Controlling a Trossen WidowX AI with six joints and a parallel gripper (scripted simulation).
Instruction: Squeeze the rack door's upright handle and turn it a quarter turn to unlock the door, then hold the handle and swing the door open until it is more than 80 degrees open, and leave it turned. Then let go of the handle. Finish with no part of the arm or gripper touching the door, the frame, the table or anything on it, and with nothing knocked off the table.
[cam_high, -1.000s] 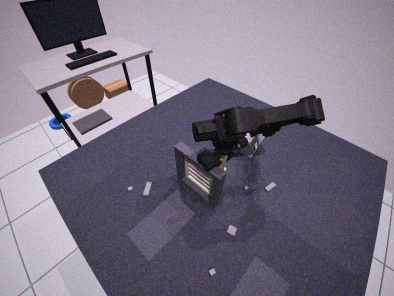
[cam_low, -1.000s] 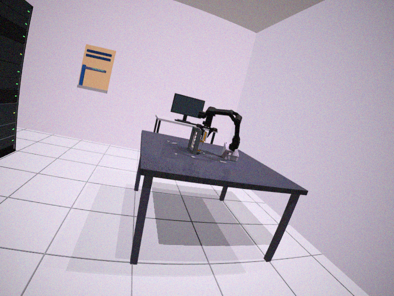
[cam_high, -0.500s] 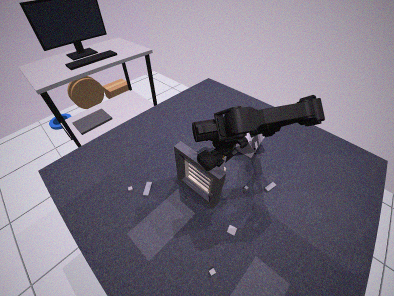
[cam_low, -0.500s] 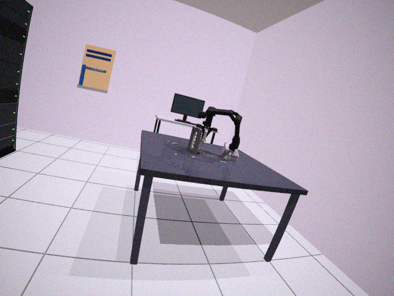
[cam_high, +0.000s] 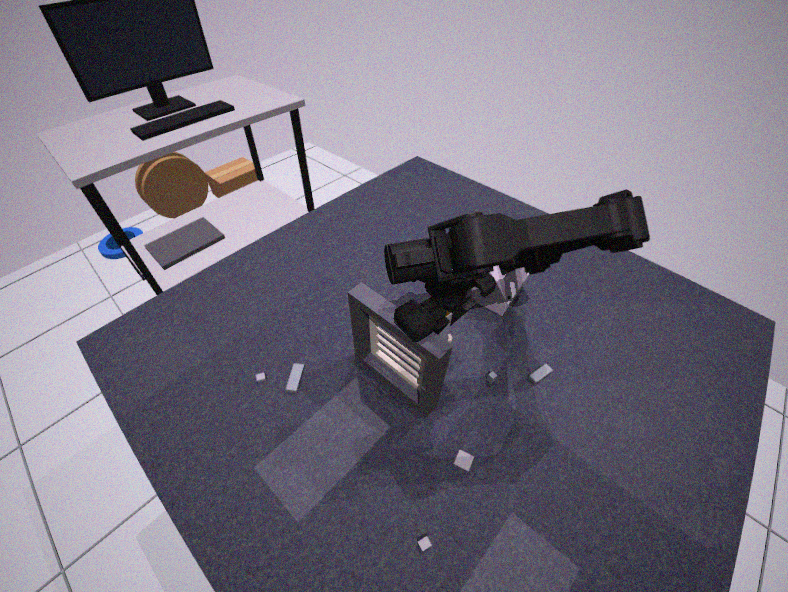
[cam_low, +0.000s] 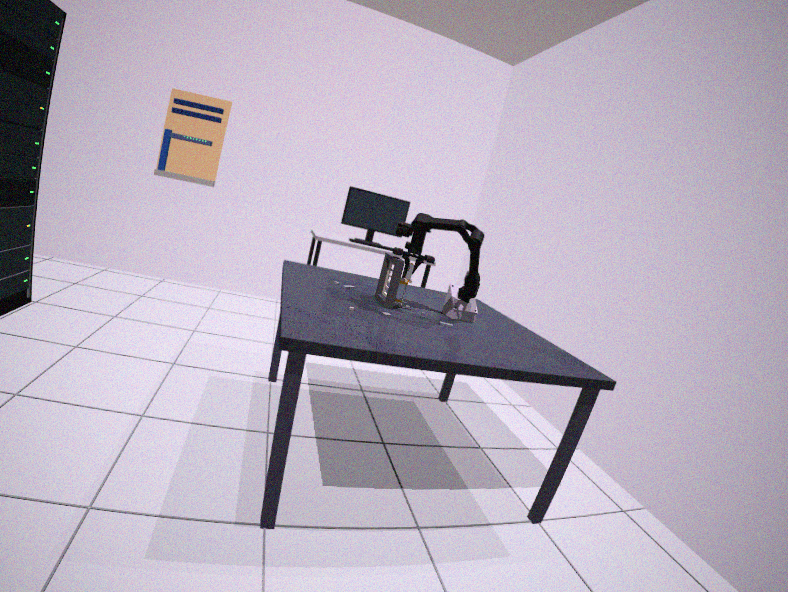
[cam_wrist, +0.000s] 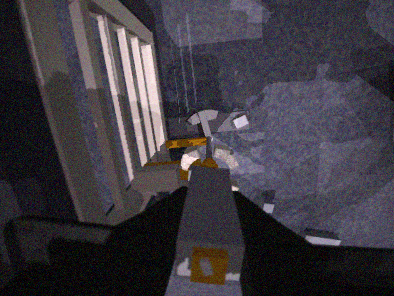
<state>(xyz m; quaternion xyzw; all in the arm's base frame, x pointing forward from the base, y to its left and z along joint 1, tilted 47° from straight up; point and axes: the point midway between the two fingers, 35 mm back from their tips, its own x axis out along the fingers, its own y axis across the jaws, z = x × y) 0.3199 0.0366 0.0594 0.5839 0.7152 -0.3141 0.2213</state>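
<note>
My gripper tip is 1 cm to the left of the orange upright handle and 3 cm above it.
</note>
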